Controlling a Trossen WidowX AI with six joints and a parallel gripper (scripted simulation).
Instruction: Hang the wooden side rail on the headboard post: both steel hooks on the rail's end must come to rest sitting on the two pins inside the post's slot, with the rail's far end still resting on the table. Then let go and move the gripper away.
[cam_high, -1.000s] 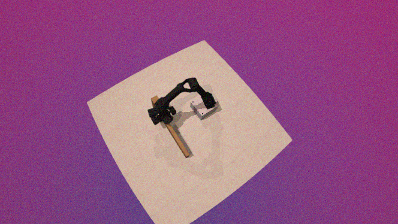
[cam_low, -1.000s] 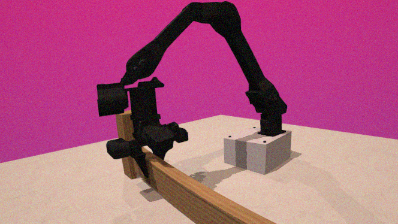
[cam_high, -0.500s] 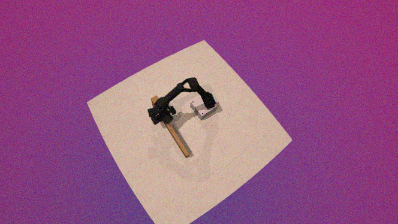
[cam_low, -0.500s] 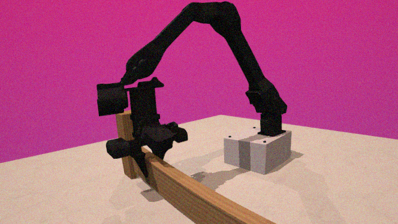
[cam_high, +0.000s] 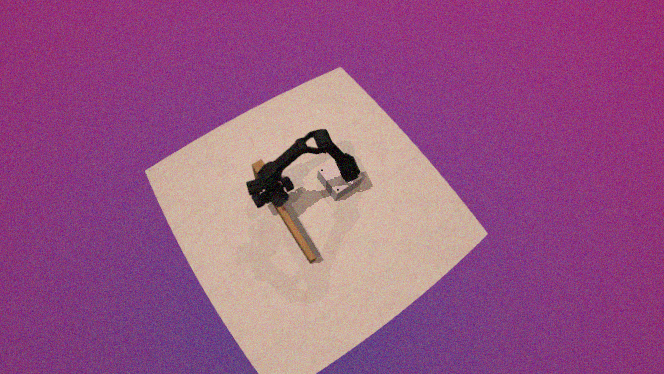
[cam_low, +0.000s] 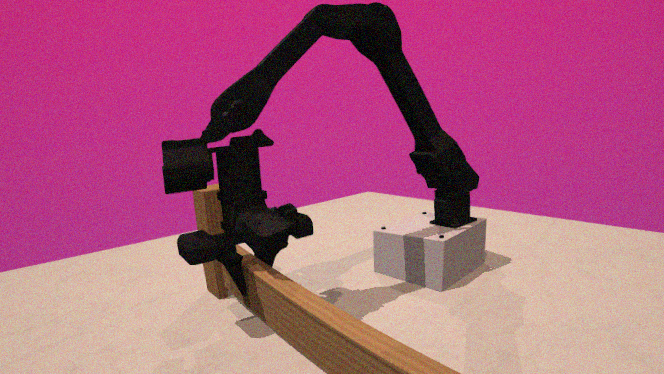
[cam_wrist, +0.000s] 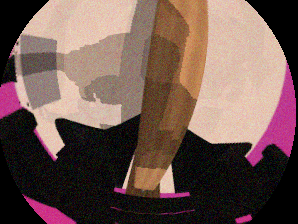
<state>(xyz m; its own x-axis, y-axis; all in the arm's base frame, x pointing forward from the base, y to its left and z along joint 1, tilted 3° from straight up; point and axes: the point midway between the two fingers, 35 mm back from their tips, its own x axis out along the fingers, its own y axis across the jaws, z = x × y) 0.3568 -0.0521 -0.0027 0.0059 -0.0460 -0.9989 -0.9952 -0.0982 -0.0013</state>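
My gripper tip is now 10 mm short of the wooden headboard post, 110 mm to the left of it and 40 mm below it.
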